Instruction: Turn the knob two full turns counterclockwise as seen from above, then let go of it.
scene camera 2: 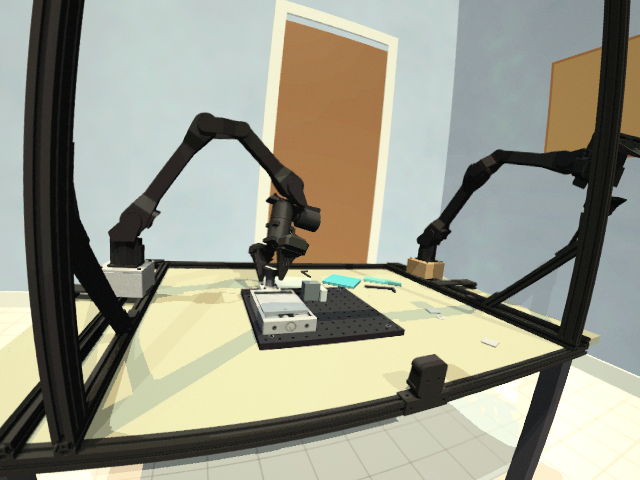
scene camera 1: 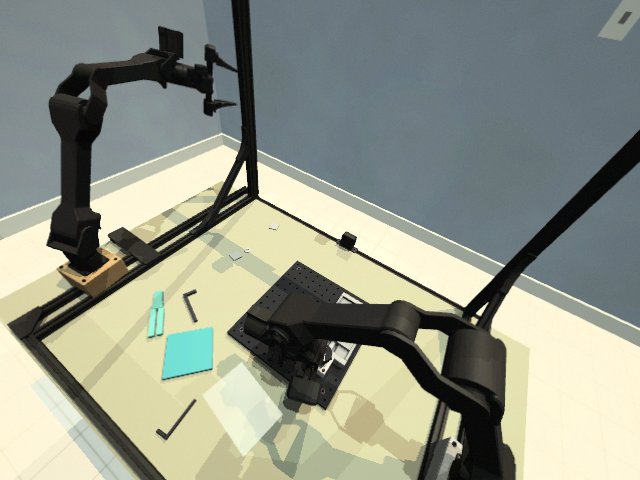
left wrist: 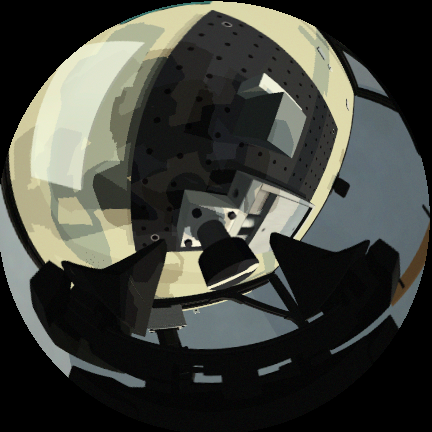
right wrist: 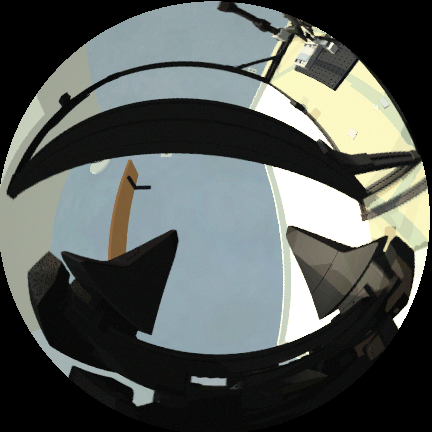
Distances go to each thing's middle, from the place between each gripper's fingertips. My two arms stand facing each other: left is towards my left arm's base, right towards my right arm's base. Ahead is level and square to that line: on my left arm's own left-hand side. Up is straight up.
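Grey metal fixture (scene camera 2: 278,311): my left gripper is 11 cm past it, 1 cm to the right of it and 3 cm above it. Translucent sheet (scene camera 1: 246,412), from my left hand: 16 cm ahead, 11 cm to the right, 5 cm below.
Grey metal fixture again: my right gripper is 39 cm short of it, 60 cm to the right of it and 35 cm above it. Translucent sheet, from my right hand: 66 cm ahead, 47 cm to the left, 38 cm below.
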